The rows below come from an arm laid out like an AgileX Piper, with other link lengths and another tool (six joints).
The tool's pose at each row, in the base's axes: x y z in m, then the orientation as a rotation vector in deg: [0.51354, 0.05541, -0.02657, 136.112, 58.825, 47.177]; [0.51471, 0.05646, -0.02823, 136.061, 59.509, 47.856]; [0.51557, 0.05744, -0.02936, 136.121, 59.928, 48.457]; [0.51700, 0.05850, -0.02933, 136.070, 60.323, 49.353]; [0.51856, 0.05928, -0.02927, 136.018, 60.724, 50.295]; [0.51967, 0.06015, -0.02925, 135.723, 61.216, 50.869]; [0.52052, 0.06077, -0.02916, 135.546, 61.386, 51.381]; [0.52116, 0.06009, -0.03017, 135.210, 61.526, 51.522]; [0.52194, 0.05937, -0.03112, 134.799, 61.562, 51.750]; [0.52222, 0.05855, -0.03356, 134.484, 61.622, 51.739]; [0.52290, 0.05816, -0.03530, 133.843, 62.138, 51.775]
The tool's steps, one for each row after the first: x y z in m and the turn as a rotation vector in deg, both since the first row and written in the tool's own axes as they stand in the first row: [0.00086, -0.00104, 0.00185, 0.271, 0.667, -0.222]; [0.00168, -0.00189, 0.00311, 0.505, 1.213, -0.269]; [0.00328, -0.00182, 0.00388, 0.632, 1.955, -0.288]; [0.00475, -0.00149, 0.00476, 0.765, 2.730, -0.298]; [0.00603, -0.00147, 0.00536, 0.763, 3.255, -0.559]; [0.00700, -0.00138, 0.00577, 0.696, 3.655, -0.611]; [0.00648, -0.00121, 0.00703, 0.497, 3.776, -0.813]; [0.00603, -0.00091, 0.00835, 0.185, 3.927, -0.979]; [0.00471, -0.00166, 0.01045, -0.034, 3.920, -1.167]; [0.00418, -0.00208, 0.01223, -0.280, 4.055, -1.736]
